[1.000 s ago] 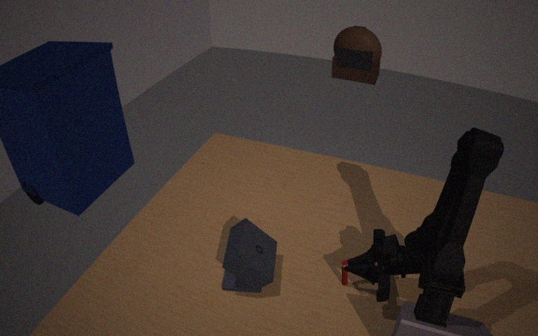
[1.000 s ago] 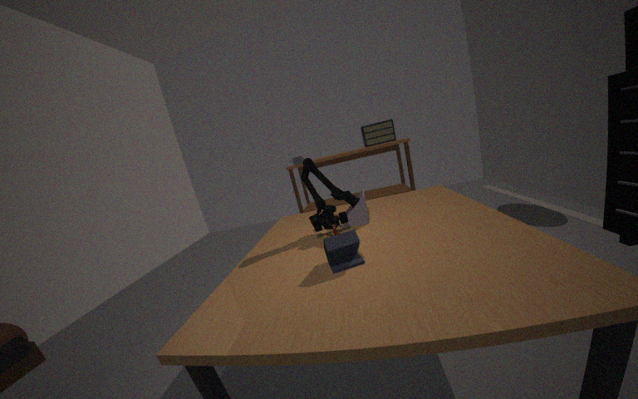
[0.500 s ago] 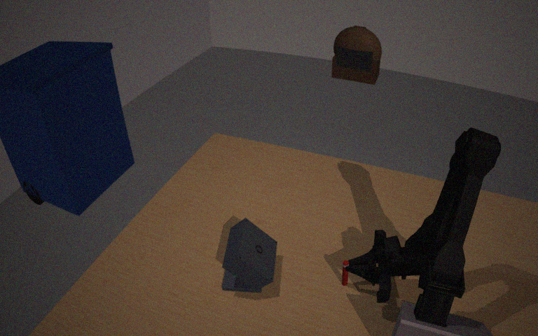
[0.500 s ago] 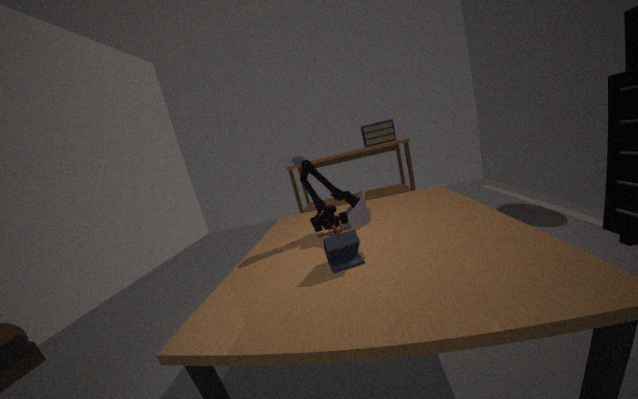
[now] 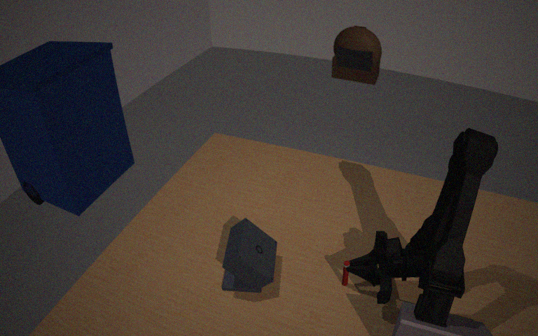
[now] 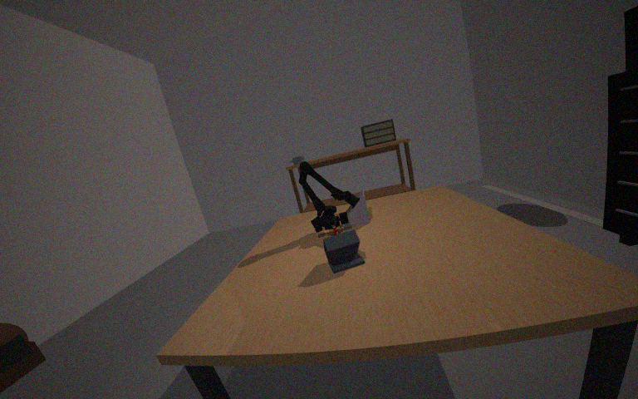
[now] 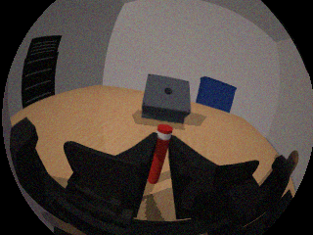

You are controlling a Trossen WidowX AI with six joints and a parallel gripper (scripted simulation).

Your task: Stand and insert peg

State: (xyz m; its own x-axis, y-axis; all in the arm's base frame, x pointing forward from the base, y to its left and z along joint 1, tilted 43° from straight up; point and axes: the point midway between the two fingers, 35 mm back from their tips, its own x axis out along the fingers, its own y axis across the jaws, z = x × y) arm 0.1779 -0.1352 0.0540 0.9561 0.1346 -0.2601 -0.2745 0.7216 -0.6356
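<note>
Now: gripper tip 1 cm above the red peg. Round my gripper tip: grey sloped panel 22 cm ahead, 5 cm to the left.
</note>
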